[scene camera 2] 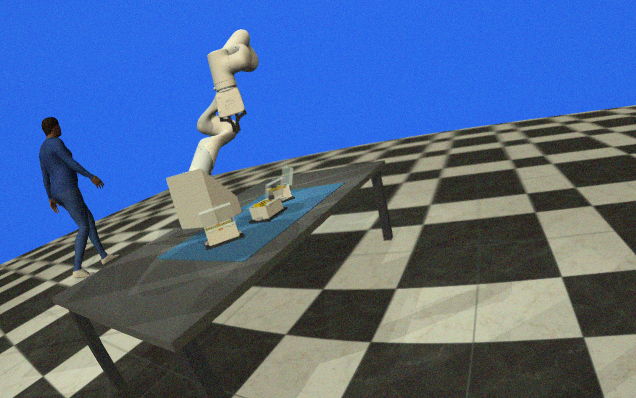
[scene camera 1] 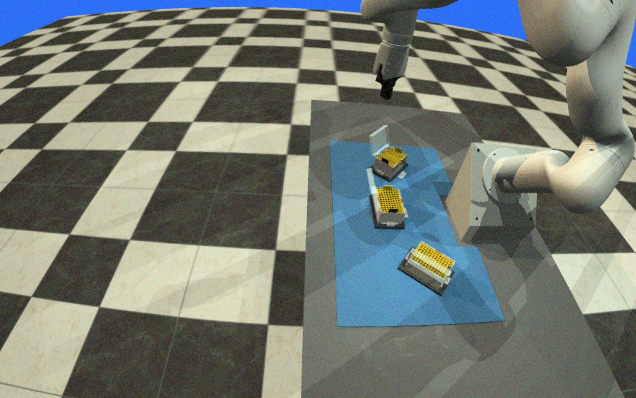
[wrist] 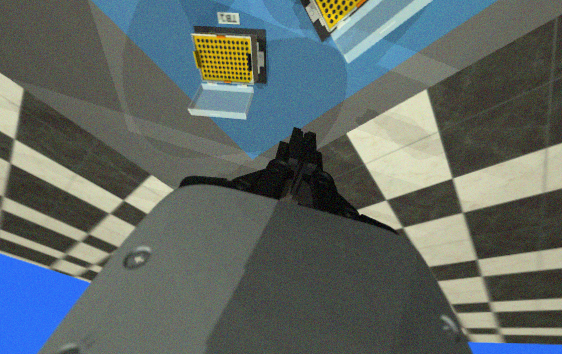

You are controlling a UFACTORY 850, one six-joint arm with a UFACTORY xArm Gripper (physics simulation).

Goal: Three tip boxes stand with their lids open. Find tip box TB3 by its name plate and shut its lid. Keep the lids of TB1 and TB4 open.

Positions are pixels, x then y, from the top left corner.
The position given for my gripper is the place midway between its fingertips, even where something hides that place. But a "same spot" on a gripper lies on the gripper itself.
My gripper shows in scene camera 2 (237, 133), in scene camera 1 and in the wrist view. One and the same spot on my gripper: (scene camera 1: 387, 85) is (wrist: 335, 185).
